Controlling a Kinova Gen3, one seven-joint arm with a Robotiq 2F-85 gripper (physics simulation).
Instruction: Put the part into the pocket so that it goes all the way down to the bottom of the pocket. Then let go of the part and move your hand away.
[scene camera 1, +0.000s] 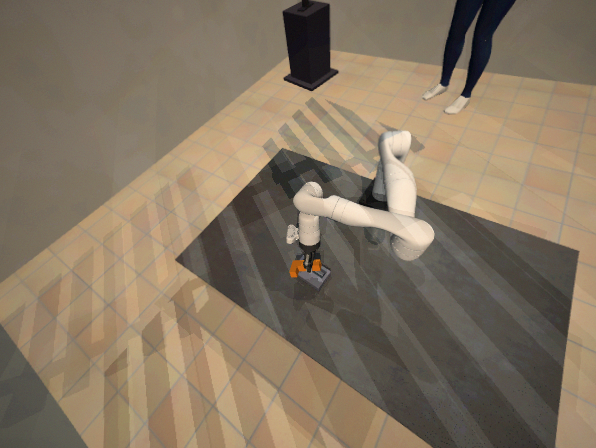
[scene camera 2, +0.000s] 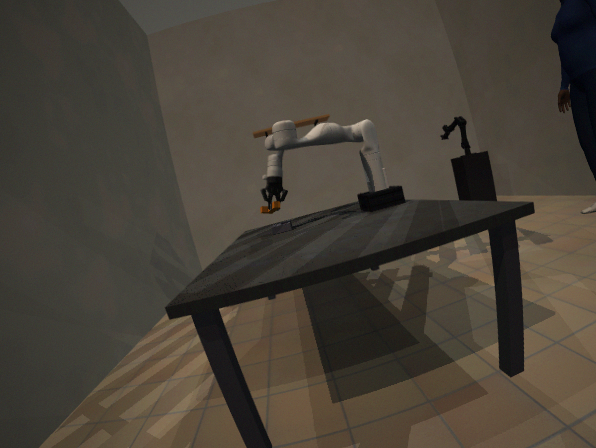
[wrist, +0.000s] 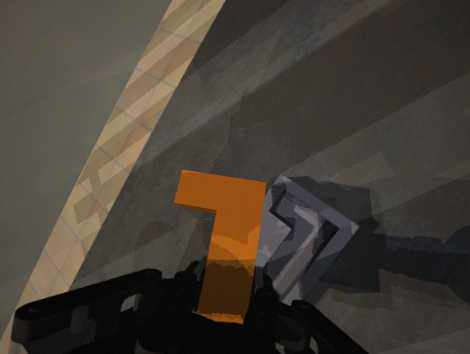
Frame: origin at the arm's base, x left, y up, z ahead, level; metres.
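Where they show: gripper, fingertip midpoint: (scene camera 1: 310, 268) (scene camera 2: 274, 210) (wrist: 230, 273); arm's base at its link origin: (scene camera 1: 382, 193) (scene camera 2: 378, 190).
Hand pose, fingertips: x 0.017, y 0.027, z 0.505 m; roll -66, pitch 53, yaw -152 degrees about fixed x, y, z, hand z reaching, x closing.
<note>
Things, the pixels of their centre, and the offset from my fingertips. Level surfaces: height alone.
- orange L-shaped part at the middle of its body: (wrist: 211, 256) (scene camera 1: 305, 268) (scene camera 2: 270, 207) dy +0.018, dx -0.006, dz +0.017 m
- grey block with the L-shaped pocket, body centre: (wrist: 279, 249) (scene camera 1: 311, 272) (scene camera 2: 282, 227) dy -0.088, dx -0.018, dz -0.014 m
- dark table at its surface level: dy -0.106 m
The orange L-shaped part (scene camera 1: 294, 269) (scene camera 2: 265, 210) (wrist: 237, 215) is held level in my gripper (scene camera 1: 309, 268) (scene camera 2: 270, 204) (wrist: 230, 273), which is shut on its long arm. The grey block with the L-shaped pocket (scene camera 1: 316, 281) (scene camera 2: 282, 228) (wrist: 345, 231) lies on the table. In scene camera 2 the part hangs above the block with a visible gap. In the wrist view the part covers the block's left side, and the pocket shows to its right. The pocket's long arm slants more to the lower left than the part's, so their angles differ. The pocket's lower end is hidden.
The dark table (scene camera 1: 400, 320) (scene camera 2: 320, 250) carries the arm's black base (scene camera 2: 381, 198) at its back. The table's edge shows left of the part in the wrist view. A black pedestal (scene camera 1: 307, 45) (scene camera 2: 474, 175) and a standing person (scene camera 1: 480, 45) (scene camera 2: 582, 100) are beyond the table.
</note>
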